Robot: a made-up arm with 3 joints. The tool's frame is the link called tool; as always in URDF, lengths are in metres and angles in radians.
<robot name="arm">
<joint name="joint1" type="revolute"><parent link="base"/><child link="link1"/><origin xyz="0 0 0.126"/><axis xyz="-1 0 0"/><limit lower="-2.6" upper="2.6"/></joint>
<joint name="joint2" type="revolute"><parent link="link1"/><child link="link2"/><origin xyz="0.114 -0.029 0.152"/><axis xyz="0 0 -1"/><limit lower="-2.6" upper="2.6"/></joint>
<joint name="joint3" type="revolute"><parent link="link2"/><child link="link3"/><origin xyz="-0.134 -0.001 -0.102"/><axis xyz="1 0 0"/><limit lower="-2.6" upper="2.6"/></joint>
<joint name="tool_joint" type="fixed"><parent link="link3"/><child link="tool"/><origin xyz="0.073 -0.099 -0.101"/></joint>
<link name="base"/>
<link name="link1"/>
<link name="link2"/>
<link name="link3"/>
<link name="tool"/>
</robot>
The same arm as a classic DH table. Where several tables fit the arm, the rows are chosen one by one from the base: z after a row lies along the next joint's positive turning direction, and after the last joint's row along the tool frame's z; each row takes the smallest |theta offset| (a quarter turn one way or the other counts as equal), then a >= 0, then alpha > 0; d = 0 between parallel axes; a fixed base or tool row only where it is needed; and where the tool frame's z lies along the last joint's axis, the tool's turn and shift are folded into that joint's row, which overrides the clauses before.
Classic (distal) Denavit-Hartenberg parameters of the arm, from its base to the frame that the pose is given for. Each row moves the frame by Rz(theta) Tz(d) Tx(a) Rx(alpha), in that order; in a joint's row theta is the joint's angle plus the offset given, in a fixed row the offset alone. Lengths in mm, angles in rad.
base (fixed): d 126, theta offset -1.5708, a 0, alpha 1.5708
joint1: d -114, theta offset 0, a 29, alpha 1.5708
joint2: d -50, theta offset 0, a 1, alpha 1.5708
joint3: d -61, theta offset 0, a 99, alpha 1.5708
tool (fixed): d -101, theta offset 1.5708, a 0, alpha 0
Joint limits (rad, base to tool): -2.6..2.6 -2.6..2.6 -2.6..2.6

